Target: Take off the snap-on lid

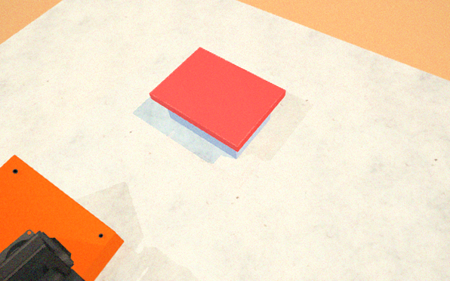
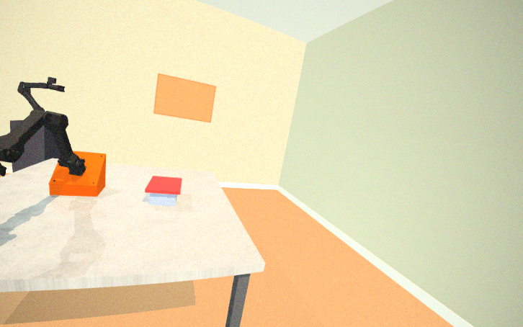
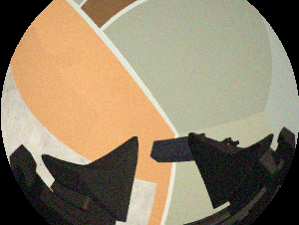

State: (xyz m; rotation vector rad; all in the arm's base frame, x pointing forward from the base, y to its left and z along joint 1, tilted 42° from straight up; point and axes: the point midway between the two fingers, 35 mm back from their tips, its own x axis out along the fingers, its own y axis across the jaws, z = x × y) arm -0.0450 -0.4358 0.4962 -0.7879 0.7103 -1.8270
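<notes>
My gripper tip is now 670 mm to the right of the red lid, 510 mm short of it and 100 mm above it. From my gripper tip the other things lie so: storage box (670 mm to the left, 510 mm ahead, 150 mm below).
</notes>
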